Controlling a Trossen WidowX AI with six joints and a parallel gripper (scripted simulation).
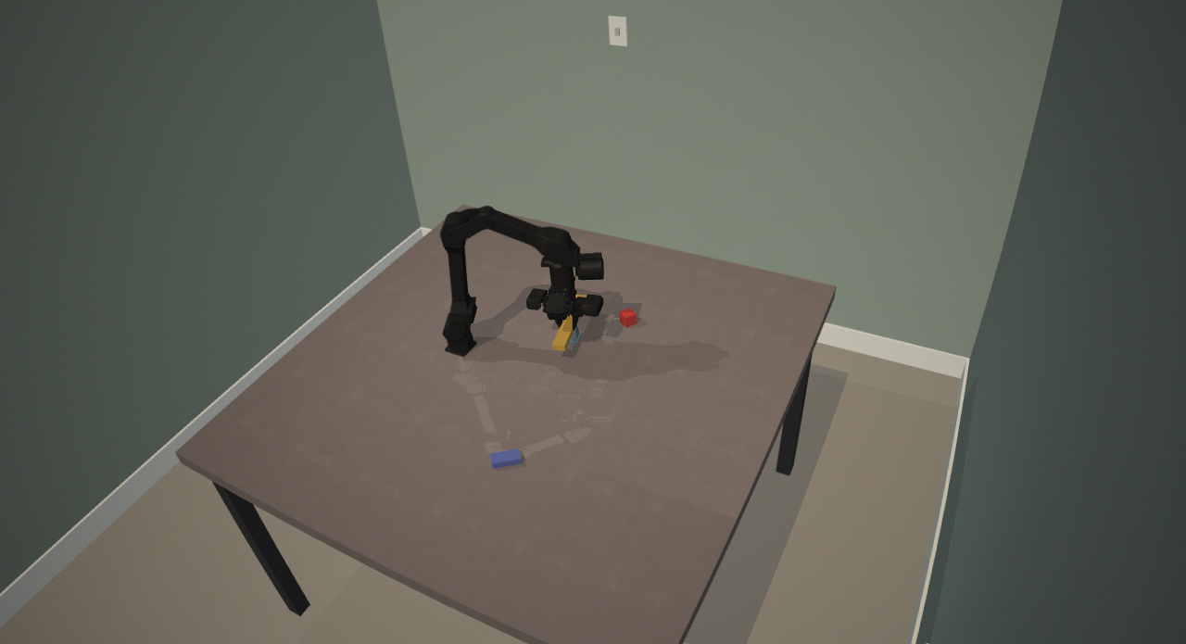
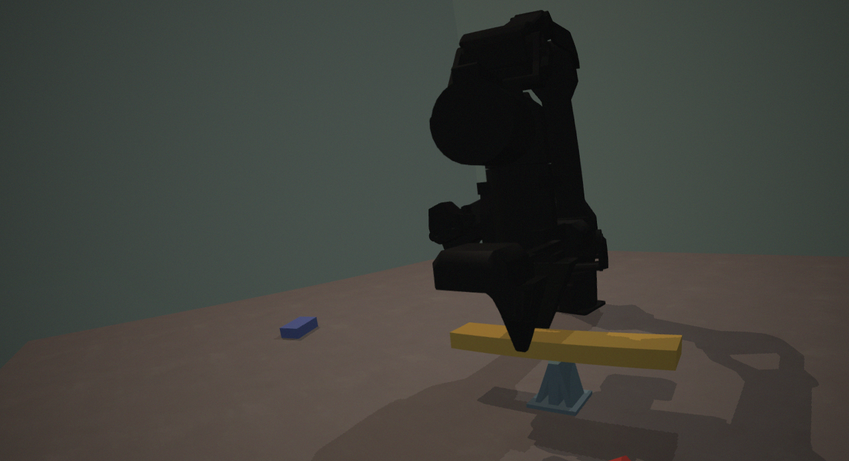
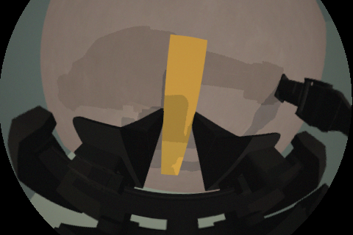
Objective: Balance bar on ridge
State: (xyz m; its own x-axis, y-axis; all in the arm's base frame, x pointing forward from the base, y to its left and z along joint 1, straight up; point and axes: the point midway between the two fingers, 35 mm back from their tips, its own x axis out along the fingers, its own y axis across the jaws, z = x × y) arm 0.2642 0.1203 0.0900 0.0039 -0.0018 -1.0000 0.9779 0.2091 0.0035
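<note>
Now: gripper tip 1 cm past the yellow bar and 3 cm to the right of it. The rest, counted from my gripper tip: blue block: 6 cm ahead, 41 cm to the right, 5 cm below; then red cube: 10 cm ahead, 15 cm to the left, 4 cm below.
</note>
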